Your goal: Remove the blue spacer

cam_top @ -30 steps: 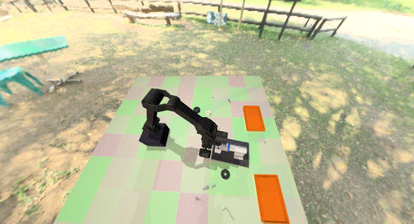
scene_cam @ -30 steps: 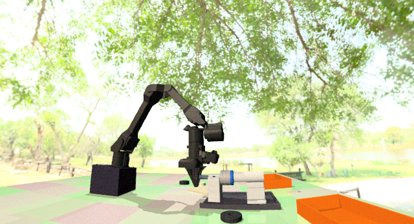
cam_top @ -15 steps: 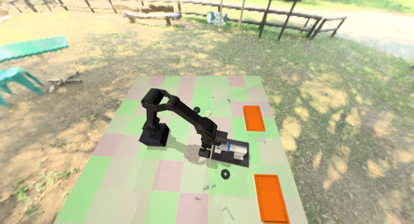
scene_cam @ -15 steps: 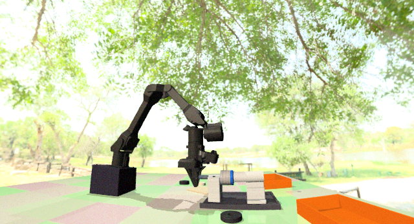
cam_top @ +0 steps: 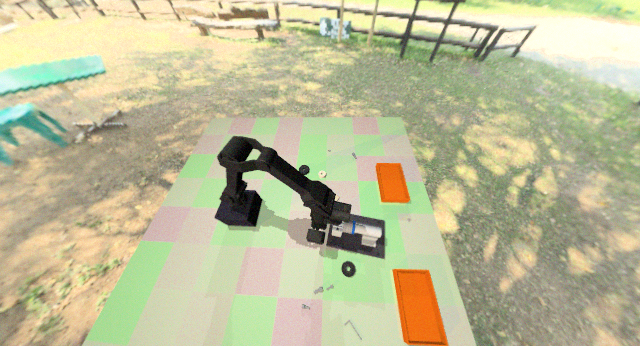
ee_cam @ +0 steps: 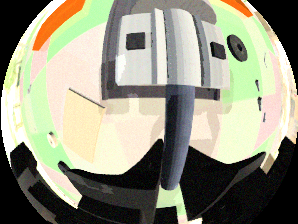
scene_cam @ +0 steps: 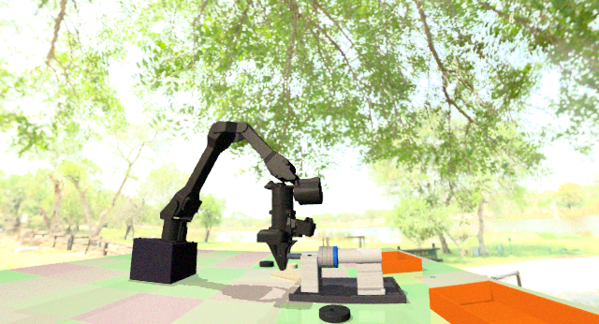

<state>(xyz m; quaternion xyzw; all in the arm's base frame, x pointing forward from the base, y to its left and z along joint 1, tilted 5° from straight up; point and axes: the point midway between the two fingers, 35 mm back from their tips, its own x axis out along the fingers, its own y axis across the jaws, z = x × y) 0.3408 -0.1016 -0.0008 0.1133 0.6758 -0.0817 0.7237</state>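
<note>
My gripper tip is 60 mm short of the shaft, 30 mm below it and 20 mm to the left of it. Round my gripper tip: pale ring (260 mm to the left, 40 mm below, 20 mm ahead); blue spacer (120 mm ahead, 30 mm to the right, 30 mm above).
</note>
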